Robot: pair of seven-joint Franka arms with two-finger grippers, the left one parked.
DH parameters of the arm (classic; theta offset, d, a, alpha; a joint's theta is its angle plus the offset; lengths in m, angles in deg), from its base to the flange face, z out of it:
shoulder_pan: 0 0.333 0 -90
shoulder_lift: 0 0 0 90
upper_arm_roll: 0 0.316 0.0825 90
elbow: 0 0 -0.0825 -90
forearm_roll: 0 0.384 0 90
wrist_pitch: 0 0 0.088 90
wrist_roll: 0 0.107 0 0
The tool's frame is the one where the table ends.
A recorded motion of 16 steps. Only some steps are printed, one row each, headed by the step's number.
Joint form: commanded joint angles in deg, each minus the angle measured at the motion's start. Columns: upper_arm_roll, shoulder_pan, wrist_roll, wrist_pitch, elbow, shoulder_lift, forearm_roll.
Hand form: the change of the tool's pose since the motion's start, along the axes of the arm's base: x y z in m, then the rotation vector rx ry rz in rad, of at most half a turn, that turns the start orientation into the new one. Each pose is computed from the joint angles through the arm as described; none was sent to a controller.
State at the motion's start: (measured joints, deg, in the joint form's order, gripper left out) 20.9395 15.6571 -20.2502 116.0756 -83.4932 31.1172 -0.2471
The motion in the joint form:
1: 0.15 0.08 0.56 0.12 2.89 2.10 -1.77
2: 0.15 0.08 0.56 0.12 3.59 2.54 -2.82
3: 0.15 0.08 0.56 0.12 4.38 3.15 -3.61
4: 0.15 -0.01 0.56 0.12 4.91 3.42 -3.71
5: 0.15 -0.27 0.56 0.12 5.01 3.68 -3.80
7: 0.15 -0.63 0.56 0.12 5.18 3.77 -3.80
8: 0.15 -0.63 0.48 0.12 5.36 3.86 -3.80
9: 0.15 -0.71 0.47 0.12 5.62 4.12 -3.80
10: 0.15 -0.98 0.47 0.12 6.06 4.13 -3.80
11: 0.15 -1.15 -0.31 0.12 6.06 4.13 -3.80
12: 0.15 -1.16 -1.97 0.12 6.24 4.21 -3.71
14: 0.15 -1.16 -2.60 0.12 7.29 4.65 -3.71
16: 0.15 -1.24 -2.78 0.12 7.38 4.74 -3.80
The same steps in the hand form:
1: 0.0116 0.0023 -0.0010 -0.0029 -0.0232 -0.0044
2: 0.0150 0.0017 -0.0006 -0.0117 -0.0363 0.0000
3: 0.0186 0.0013 -0.0016 -0.0172 -0.0453 0.0022
4: 0.0213 0.0004 -0.0005 -0.0148 -0.0493 -0.0007
5: 0.0237 -0.0024 -0.0028 -0.0164 -0.0472 -0.0050
7: 0.0267 -0.0062 -0.0025 -0.0154 -0.0481 -0.0119
8: 0.0274 -0.0062 -0.0021 -0.0141 -0.0494 -0.0112
9: 0.0290 -0.0070 -0.0031 -0.0129 -0.0488 -0.0134
10: 0.0323 -0.0099 0.0004 -0.0091 -0.0549 -0.0198
11: 0.0334 -0.0118 0.0004 -0.0088 -0.0573 -0.0094
12: 0.0340 -0.0118 0.0009 -0.0057 -0.0628 0.0176
14: 0.0379 -0.0118 0.0042 0.0019 -0.0726 0.0244
16: 0.0388 -0.0127 0.0039 0.0012 -0.0738 0.0263

